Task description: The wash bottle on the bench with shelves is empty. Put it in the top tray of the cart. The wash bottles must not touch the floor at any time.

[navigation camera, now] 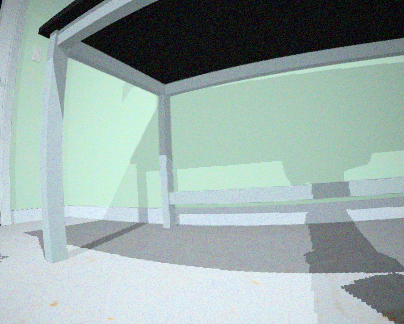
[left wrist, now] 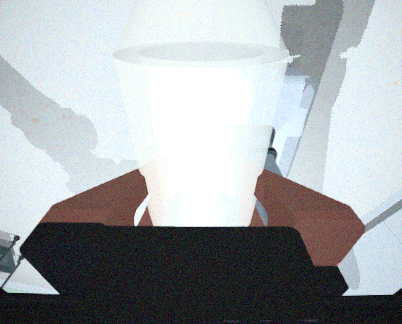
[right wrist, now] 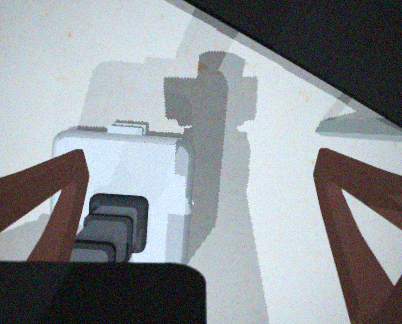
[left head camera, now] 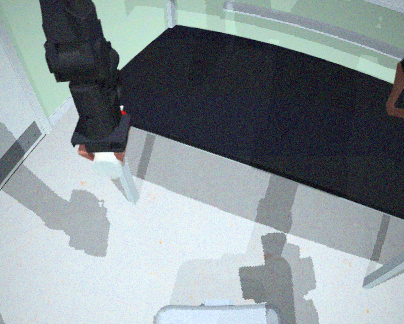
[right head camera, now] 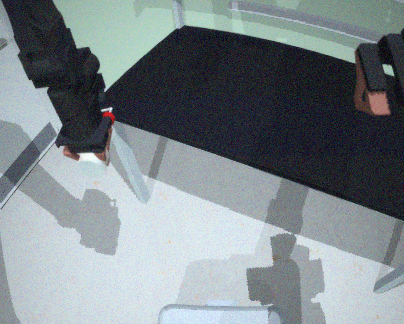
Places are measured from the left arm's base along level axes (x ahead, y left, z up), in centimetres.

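Where they show: left gripper, fingertip midpoint: [left wrist: 201, 162] [left head camera: 112, 163] [right head camera: 98, 163]; right gripper, fingertip midpoint: [right wrist: 201, 161] [right head camera: 390, 102].
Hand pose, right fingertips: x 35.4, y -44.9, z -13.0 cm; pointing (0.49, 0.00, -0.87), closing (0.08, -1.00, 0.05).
Observation:
Each offset is from my right fingertips to the top centre of the thing. "spot": to the spot under its first point. Level surfaces: height alone.
The wash bottle @(dx +14.5, dy +47.2, dz -18.0 cm) [left head camera: 107, 166] [right head camera: 93, 165] [left wrist: 200, 110] is whitish and translucent. My left gripper [left head camera: 102, 156] [right head camera: 87, 156] [left wrist: 201, 162] is shut on it, and holds it in the air off the bench's left front corner, above the floor. A small red and white piece @(spot: dx +19.9, dy +45.1, dz -20.3 cm) [left head camera: 123, 112] [right head camera: 108, 117] shows beside the left wrist; I cannot tell what it belongs to. My right gripper [right wrist: 201, 161] is open and empty; one of its fingers [left head camera: 396, 97] [right head camera: 372, 102] shows at the right in the head views. I cannot make out the cart in any view.
The black bench top @(dz -51.8 cm) [left head camera: 250, 110] [right head camera: 250, 110] spans the middle and right. A pale bench leg [left head camera: 129, 182] [right head camera: 131, 162] [navigation camera: 53, 150] stands near the bottle. My white base [left head camera: 215, 315] [right wrist: 155, 170] is below. A small dark thing with thin rods [left wrist: 7, 256] is unclear.

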